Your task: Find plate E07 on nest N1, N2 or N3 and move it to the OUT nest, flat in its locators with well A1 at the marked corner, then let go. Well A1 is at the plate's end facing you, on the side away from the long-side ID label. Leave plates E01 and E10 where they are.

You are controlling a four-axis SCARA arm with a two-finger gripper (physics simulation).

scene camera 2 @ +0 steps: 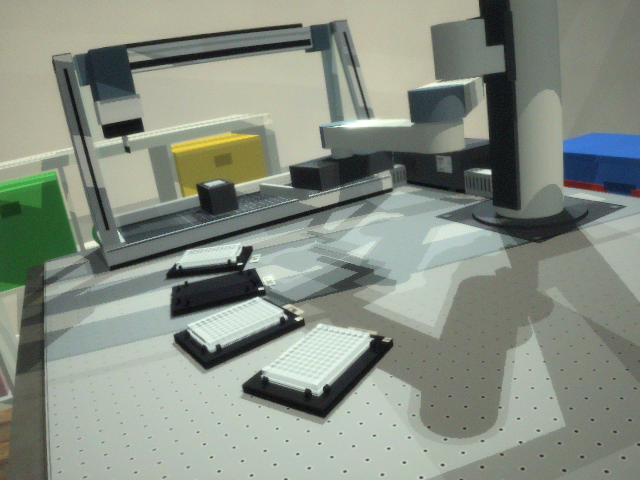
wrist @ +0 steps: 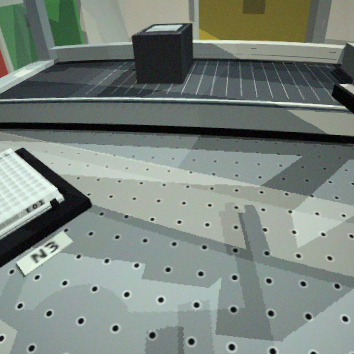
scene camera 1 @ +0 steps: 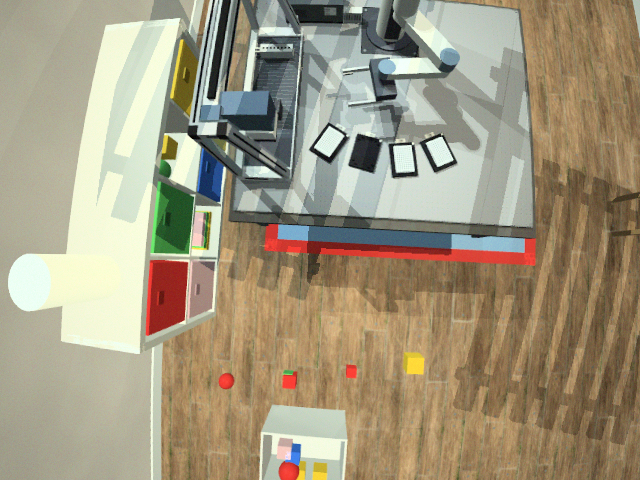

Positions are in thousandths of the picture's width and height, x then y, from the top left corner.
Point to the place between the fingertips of my gripper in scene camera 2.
460, 372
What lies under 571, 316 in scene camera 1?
A black nest marked OUT.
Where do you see a black nest marked OUT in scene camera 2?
At 298, 620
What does my gripper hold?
Nothing.
